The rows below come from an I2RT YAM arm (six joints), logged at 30 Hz.
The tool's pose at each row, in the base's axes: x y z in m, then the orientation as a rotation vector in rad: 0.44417, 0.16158, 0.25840, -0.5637, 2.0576, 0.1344; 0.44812, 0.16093, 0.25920, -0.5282, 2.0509, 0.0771; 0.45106, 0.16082, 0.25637, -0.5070, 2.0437, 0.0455; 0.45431, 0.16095, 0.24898, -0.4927, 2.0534, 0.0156; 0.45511, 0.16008, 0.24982, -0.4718, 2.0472, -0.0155; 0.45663, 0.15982, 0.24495, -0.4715, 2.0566, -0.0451
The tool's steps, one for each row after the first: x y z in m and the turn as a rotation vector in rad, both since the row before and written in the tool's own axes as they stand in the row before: -0.00215, -0.00243, 0.00248, 0.0565, -0.0041, 0.0000; 0.00116, -0.00082, 0.00383, 0.0323, -0.0053, 0.0004; 0.00481, 0.00021, 0.00648, 0.0260, 0.0121, -0.0005; -0.00075, -0.00124, 0.00005, 0.0317, -0.0037, 0.0009; 0.00352, 0.00026, 0.00370, 0.0194, 0.0141, -0.0105
